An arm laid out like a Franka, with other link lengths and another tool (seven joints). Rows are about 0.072 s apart.
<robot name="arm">
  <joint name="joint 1" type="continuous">
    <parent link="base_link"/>
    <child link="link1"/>
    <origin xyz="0 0 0.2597"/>
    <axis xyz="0 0 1"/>
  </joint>
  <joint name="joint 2" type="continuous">
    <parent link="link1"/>
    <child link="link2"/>
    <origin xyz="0 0 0" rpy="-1.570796 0 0"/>
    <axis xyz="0 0 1"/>
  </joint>
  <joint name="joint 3" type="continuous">
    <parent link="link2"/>
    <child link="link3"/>
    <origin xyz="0 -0.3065 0" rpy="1.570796 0 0"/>
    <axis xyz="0 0 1"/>
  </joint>
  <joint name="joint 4" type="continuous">
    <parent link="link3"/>
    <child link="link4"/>
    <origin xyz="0.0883 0 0" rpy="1.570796 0 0"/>
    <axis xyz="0 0 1"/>
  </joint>
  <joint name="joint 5" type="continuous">
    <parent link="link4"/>
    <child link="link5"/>
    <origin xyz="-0.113 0.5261 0" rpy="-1.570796 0 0"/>
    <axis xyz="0 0 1"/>
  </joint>
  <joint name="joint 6" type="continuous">
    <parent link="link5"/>
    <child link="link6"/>
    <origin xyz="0 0 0" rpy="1.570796 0 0"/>
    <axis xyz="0 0 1"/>
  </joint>
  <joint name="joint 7" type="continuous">
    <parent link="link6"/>
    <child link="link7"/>
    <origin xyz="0.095 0 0" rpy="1.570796 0 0"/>
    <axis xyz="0 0 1"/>
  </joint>
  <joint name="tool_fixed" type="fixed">
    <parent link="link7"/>
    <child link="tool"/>
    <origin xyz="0.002 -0.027 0.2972" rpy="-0.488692 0 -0.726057"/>
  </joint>
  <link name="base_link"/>
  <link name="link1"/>
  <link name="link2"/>
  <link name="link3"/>
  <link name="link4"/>
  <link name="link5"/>
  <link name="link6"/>
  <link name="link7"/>
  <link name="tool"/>
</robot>
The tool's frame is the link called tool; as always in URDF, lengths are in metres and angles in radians. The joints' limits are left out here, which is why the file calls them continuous.
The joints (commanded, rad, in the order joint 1, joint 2, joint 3, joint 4, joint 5, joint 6, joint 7), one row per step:
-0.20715 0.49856 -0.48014 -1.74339 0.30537 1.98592 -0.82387
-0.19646 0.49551 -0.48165 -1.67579 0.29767 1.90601 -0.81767
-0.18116 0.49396 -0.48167 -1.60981 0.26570 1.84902 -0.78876
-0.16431 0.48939 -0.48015 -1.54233 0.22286 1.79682 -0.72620
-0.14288 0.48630 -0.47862 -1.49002 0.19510 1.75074 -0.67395
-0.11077 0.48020 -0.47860 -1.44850 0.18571 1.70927 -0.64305
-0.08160 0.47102 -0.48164 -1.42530 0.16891 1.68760 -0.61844
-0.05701 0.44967 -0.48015 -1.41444 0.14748 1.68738 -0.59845
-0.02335 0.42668 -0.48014 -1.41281 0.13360 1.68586 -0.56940
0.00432 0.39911 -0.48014 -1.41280 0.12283 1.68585 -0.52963
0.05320 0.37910 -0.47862 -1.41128 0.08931 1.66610 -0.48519
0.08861 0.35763 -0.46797 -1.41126 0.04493 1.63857 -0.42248
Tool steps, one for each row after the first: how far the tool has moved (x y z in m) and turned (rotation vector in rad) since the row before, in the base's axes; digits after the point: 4 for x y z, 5 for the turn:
0.0175 0.0084 0.0351 0.01155 0.00530 0.02479
0.0176 0.0046 0.0336 -0.02275 0.01083 0.01827
0.0178 0.0042 0.0368 -0.04163 0.01356 -0.01042
0.0152 0.0119 0.0287 -0.02765 0.01118 -0.00828
0.0170 0.0233 0.0258 -0.01014 0.00063 0.01210
0.0109 0.0162 0.0190 -0.01905 -0.00018 0.01093
0.0116 0.0125 0.0212 -0.02636 -0.01886 0.01384
0.0113 0.0208 0.0175 -0.01638 -0.01612 0.00829
0.0094 0.0174 0.0200 -0.01397 -0.02297 -0.00962
0.0066 0.0308 0.0139 -0.02534 0.00958 0.01120
0.0006 0.0248 0.0127 -0.03201 0.01775 -0.01207

